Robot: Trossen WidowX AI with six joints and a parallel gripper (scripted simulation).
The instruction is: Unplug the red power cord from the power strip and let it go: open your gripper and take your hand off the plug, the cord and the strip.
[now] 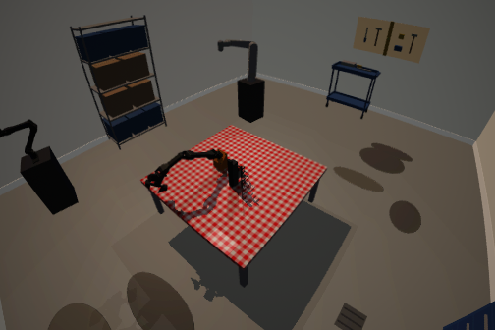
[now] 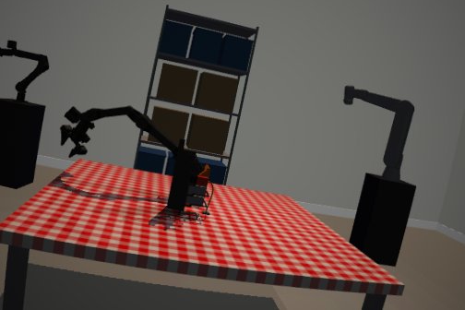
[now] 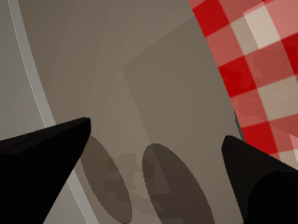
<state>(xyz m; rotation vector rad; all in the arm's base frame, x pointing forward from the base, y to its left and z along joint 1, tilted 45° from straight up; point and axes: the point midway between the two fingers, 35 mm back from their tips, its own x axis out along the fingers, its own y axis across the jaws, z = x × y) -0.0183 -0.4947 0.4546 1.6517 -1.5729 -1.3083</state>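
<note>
My gripper tip is 69 cm to the right of the red plug, 31 cm short of it and 6 cm below it.
</note>
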